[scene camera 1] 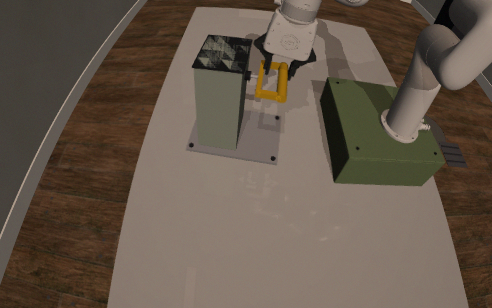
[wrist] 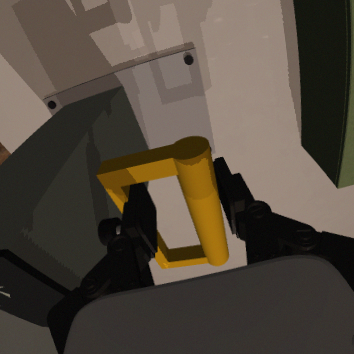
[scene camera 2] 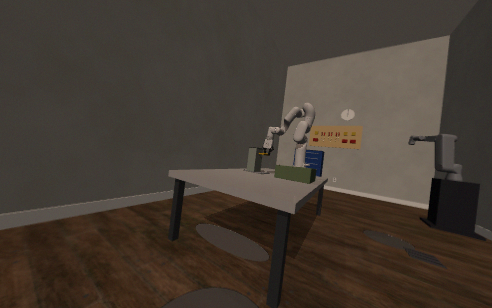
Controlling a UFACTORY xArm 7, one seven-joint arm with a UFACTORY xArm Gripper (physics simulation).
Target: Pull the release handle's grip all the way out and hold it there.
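Note:
The release handle is a yellow loop whose thick round grip (scene camera 1: 282, 85) (scene camera 2: 263, 154) (wrist: 203, 215) is on the side away from the grey-green housing (scene camera 1: 217, 107) (scene camera 2: 253, 159) (wrist: 50, 185). A short thin rod (scene camera 1: 254, 77) shows between the loop and a black collar on the housing. My gripper (scene camera 1: 279, 73) (wrist: 181, 184) is partly open. In the wrist view its fingers are on either side of the grip: the left one is over the loop's opening and hides part of the back bar, the right one is outside the grip. Gaps show on both sides.
The housing stands on a grey base plate (scene camera 1: 260, 145) with dark bolts, on the pale table (scene camera 1: 240, 240) (scene camera 2: 230, 182). A green box (scene camera 1: 380, 172) (scene camera 2: 295, 174) (wrist: 327, 90) stands to the right, under the arm's base. Another arm (scene camera 2: 445, 155) stands on a dark pedestal away from the table.

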